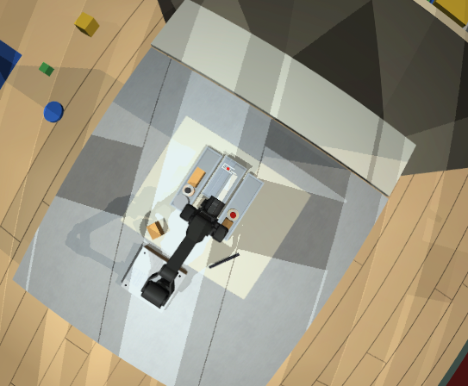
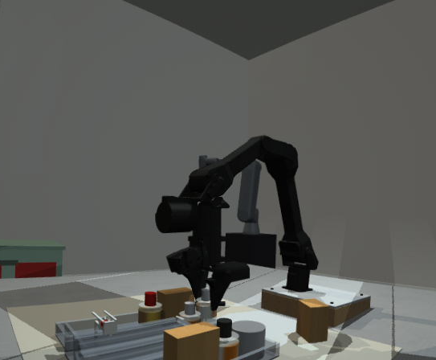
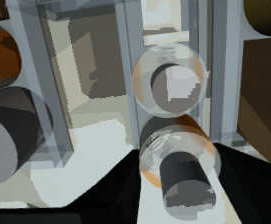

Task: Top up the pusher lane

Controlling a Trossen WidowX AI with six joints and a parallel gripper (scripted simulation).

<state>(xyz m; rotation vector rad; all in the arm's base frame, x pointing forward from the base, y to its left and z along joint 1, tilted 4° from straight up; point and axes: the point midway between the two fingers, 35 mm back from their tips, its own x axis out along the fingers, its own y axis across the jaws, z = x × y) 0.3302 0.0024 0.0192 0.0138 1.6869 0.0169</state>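
Now: the grey cylinder 1 cm ahead of my gripper tip, 13 cm to the left of it and 2 cm below it. From my gripper tip the other things lie so: sprung lane 15 cm ahead, 2 cm to the left, 3 cm below; black rod 10 cm behind, 16 cm to the right, 5 cm below; red mark 23 cm ahead, 4 cm to the left, 2 cm above.
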